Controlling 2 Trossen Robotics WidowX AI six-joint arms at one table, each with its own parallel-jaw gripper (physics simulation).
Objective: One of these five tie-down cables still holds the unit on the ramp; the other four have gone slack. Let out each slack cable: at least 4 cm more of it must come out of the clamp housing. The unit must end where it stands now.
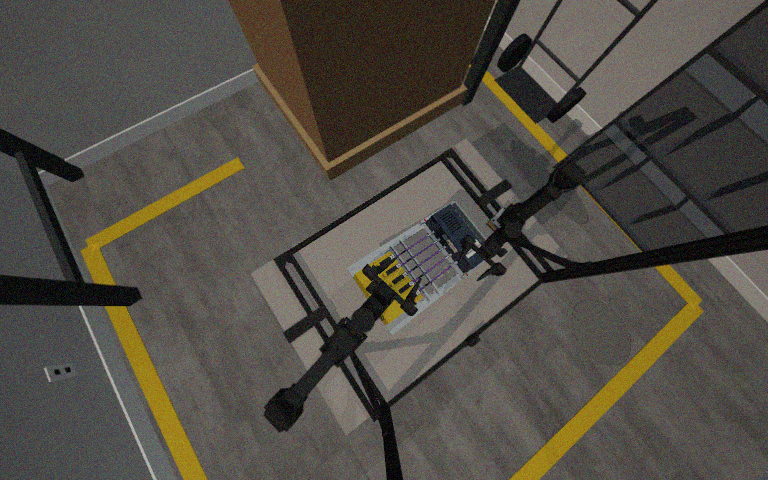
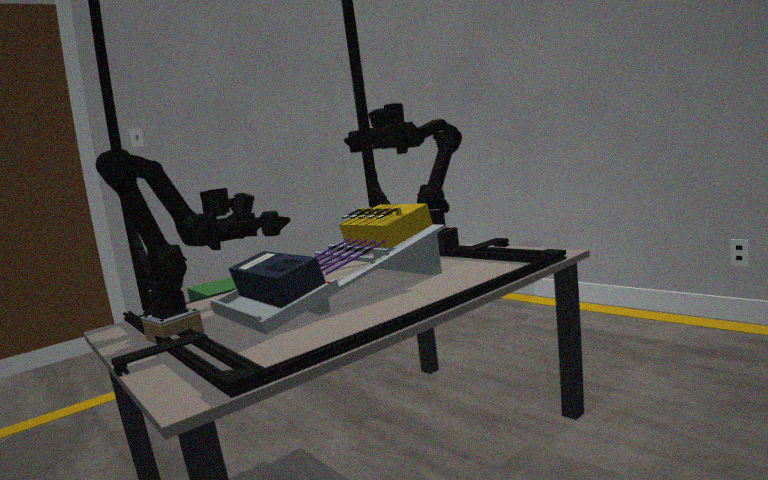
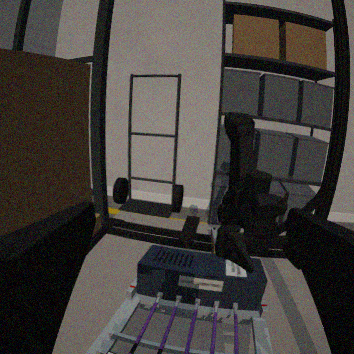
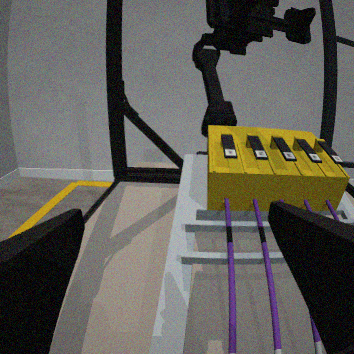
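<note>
The dark blue unit (image 1: 451,219) (image 2: 277,277) (image 3: 165,280) sits low on the pale ramp (image 2: 420,257) (image 4: 172,240). The yellow clamp housing (image 1: 391,314) (image 2: 390,227) (image 4: 250,190) stands at its top, with several black levers (image 4: 229,146) bearing white tags. Purple cables (image 2: 346,254) (image 3: 193,325) (image 4: 231,290) run from housing to unit; which are slack I cannot tell. Black bands show on some near the housing. My left gripper (image 1: 404,268) (image 2: 348,141) (image 3: 195,216) is open above the housing. My right gripper (image 1: 474,263) (image 2: 287,220) (image 4: 177,216) is open above the unit's side of the ramp.
A black rail frame (image 2: 390,321) runs round the table (image 2: 481,277). A green block (image 2: 209,289) lies behind the unit, near the right arm's base. Black posts rise at the table ends. A hand truck (image 3: 153,134) and shelved boxes (image 3: 256,36) stand beyond.
</note>
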